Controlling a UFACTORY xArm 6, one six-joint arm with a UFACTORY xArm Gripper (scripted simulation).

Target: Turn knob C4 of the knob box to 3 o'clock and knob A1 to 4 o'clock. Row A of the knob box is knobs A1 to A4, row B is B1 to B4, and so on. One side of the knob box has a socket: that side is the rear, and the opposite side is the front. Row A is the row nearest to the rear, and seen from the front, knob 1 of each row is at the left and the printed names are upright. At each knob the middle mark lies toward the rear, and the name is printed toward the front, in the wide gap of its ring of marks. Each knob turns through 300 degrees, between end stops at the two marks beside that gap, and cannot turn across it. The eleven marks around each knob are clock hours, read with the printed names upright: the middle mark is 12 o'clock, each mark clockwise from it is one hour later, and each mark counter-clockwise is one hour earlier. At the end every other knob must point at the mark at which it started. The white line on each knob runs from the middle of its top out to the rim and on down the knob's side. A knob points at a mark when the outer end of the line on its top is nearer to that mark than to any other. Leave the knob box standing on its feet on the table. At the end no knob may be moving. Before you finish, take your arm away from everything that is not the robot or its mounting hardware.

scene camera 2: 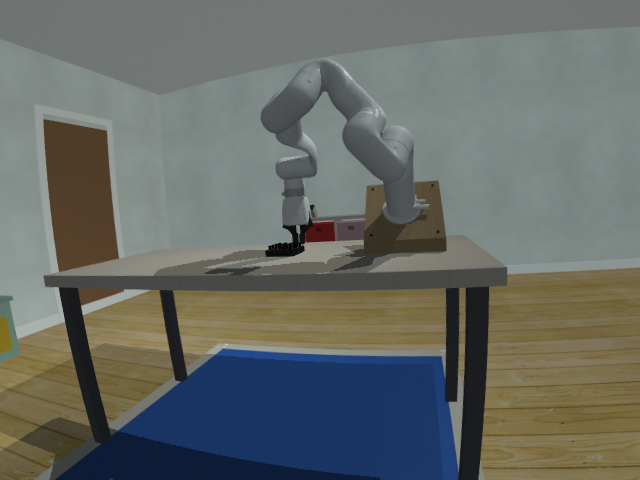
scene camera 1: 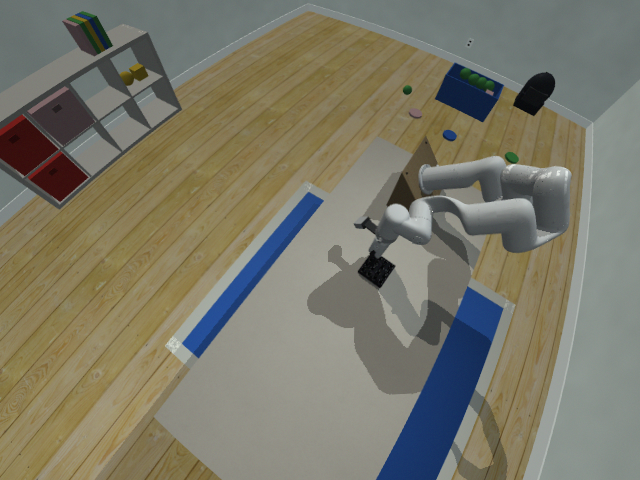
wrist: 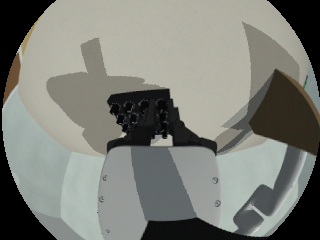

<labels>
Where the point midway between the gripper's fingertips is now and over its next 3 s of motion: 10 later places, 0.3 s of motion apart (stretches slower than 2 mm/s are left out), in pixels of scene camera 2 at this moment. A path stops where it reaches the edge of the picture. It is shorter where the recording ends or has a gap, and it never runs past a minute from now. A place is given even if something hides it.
My gripper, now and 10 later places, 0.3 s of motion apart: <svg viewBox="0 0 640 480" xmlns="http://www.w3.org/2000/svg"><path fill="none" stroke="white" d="M299 244L299 242L299 239L298 235L298 233L298 233L298 232L298 231L298 231L298 230L298 229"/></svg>
</labels>
